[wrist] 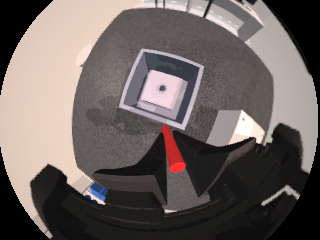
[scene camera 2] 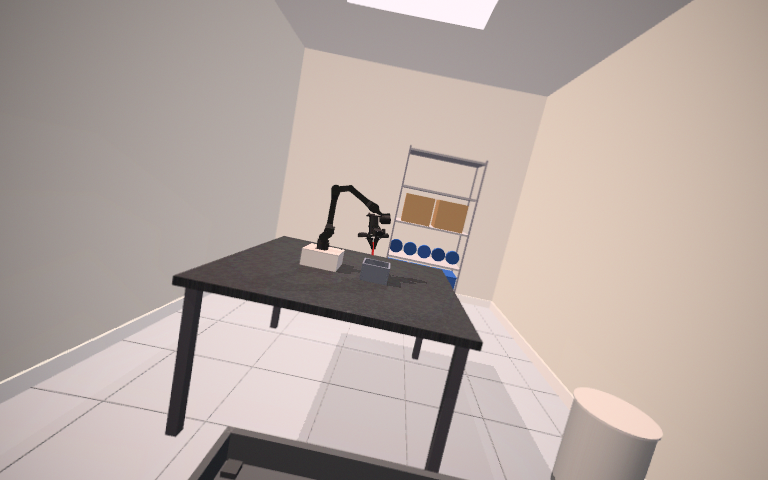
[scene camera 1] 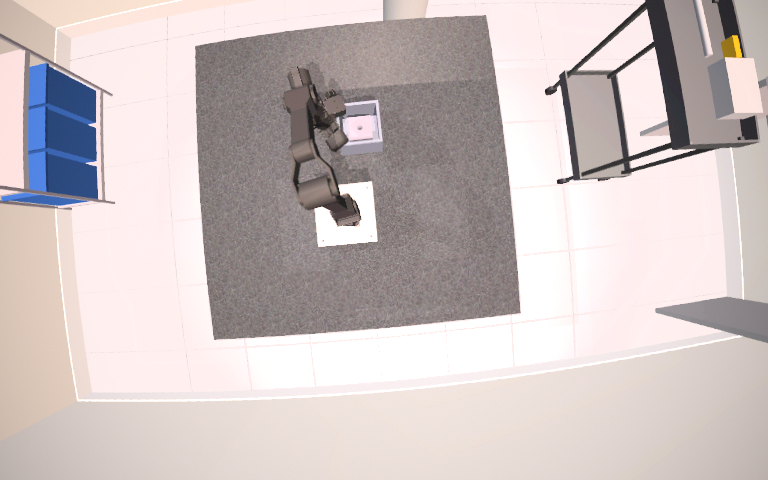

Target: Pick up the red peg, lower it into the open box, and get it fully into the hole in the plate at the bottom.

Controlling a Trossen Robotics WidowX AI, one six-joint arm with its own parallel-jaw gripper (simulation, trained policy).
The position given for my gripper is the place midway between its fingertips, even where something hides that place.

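Observation:
There's a grey box [scene camera 1: 365, 108] here, and a pale plate [wrist: 162, 89] as well. Scene camera 2 doesn't show the pale plate, hidden by the grey box. And I can see my gripper [scene camera 1: 333, 128], which is there in the wrist view too [wrist: 168, 134].

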